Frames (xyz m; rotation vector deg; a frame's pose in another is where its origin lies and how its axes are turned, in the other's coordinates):
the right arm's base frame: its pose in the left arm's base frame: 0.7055 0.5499 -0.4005 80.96 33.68 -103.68
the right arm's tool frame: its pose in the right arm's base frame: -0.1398 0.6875 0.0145 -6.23 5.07 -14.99
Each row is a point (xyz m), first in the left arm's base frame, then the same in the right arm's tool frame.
Working: the left arm's base frame: its pose in the right arm's tool frame: 0.1464 -0.9499 0.8423 -80.19 -53.87 108.28

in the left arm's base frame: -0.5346 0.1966 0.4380
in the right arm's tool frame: -0.1445 -1.5720 1.0534
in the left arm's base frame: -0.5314 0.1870 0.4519
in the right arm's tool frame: -0.1582 -1.5666 1.0622
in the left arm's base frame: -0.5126 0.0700 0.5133
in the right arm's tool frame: -0.2161 -1.4965 1.1600
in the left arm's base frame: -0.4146 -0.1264 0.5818
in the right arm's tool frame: -0.2975 -1.3192 1.2816
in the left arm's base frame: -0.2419 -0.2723 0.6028
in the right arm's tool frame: -0.3556 -1.1018 1.3124
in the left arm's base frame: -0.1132 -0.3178 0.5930
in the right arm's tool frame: -0.3777 -0.9711 1.2785
